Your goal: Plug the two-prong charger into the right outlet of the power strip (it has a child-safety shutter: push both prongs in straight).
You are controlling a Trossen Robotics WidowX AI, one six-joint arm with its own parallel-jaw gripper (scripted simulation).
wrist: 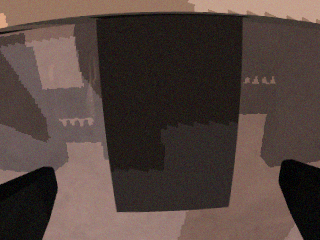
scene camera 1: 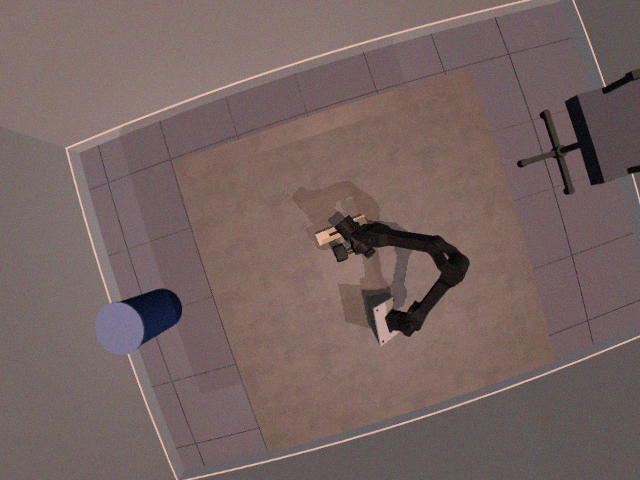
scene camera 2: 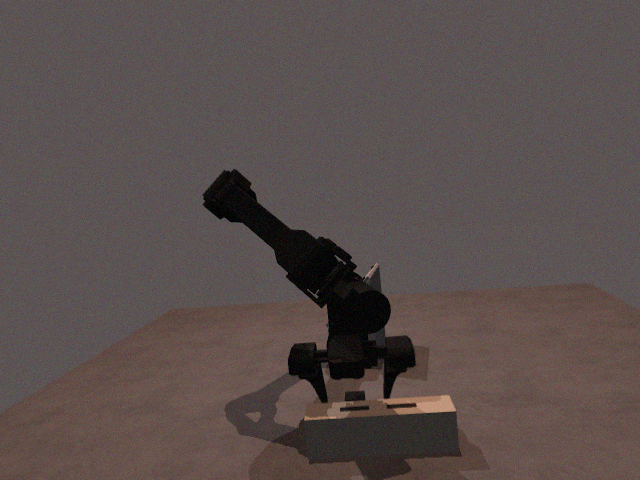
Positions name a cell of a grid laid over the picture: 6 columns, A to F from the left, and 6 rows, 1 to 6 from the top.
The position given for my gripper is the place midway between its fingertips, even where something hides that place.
Note:
My gripper (scene camera 2: D6) is open, with nothing in its grasp. I also see a charger (wrist: D3).
My gripper also shows in the wrist view (wrist: D5).

